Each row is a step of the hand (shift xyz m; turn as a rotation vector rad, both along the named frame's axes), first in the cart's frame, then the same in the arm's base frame.
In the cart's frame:
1: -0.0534 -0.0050 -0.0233 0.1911 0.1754 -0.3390
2: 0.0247 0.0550 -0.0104 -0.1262 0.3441 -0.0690
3: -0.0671 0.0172 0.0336 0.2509 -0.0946 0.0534
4: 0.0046 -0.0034 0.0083 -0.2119 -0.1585 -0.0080
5: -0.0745 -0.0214 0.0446 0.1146 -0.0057 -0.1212
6: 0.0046 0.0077 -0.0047 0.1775 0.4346 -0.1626
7: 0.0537 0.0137 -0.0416 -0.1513 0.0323 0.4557
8: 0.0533 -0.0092 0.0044 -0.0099 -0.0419 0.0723
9: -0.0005 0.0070 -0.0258 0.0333 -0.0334 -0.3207
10: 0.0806 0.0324 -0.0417 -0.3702 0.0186 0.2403
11: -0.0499 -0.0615 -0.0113 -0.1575 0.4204 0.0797
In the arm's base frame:
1: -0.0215 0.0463 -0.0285 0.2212 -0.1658 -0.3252
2: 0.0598 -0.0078 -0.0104 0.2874 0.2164 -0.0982
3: -0.0039 0.0725 0.0256 -0.0119 -0.2600 0.0838
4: -0.0017 -0.0044 0.0089 -0.2162 0.1511 -0.0225
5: -0.0427 0.0690 0.0376 0.0283 -0.1239 -0.1082
6: 0.0087 -0.0025 -0.0046 0.4659 -0.0538 -0.1638
7: 0.0290 -0.0513 -0.0364 -0.0098 0.2049 0.4353
8: 0.0077 -0.0527 0.0104 -0.0419 0.0048 0.0728
9: 0.0062 -0.0003 -0.0260 -0.0258 -0.0782 -0.3135
10: 0.0551 -0.0711 -0.0346 -0.0933 0.3831 0.1992
11: -0.0740 0.0271 -0.0135 0.3524 0.2862 0.0426

